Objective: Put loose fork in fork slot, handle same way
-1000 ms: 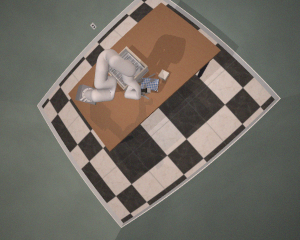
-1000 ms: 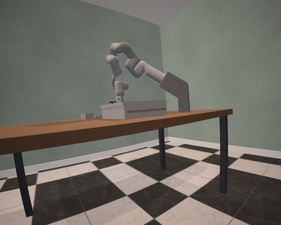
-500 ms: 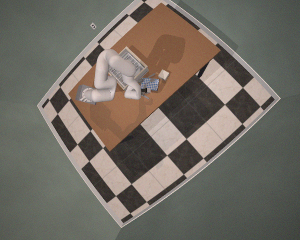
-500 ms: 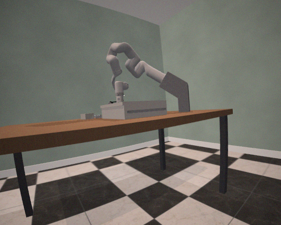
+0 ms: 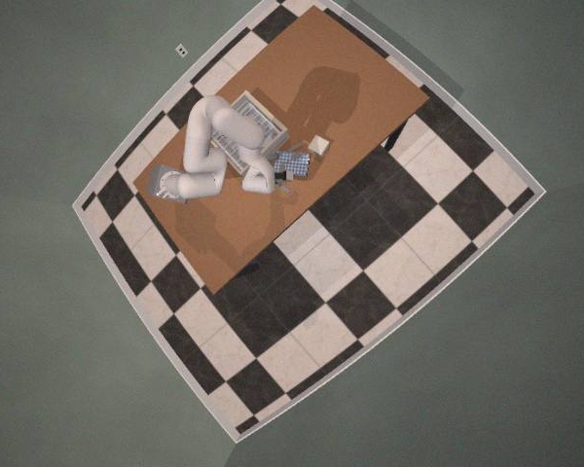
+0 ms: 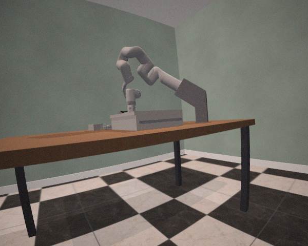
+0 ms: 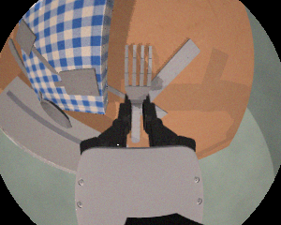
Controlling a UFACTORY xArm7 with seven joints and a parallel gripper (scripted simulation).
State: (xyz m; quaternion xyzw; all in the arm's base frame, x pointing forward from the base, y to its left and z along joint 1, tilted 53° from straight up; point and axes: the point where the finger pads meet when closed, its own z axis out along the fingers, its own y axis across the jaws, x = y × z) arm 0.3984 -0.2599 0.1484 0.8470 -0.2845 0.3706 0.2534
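Right now my hand is 28 cm to the right of the cutlery tray, 10 cm short of it and 3 cm below it. From my hand the other things lie so: small pale block (29 cm ahead, 8 cm to the right); blue checked napkin (13 cm ahead, 2 cm to the right, 1 cm below).
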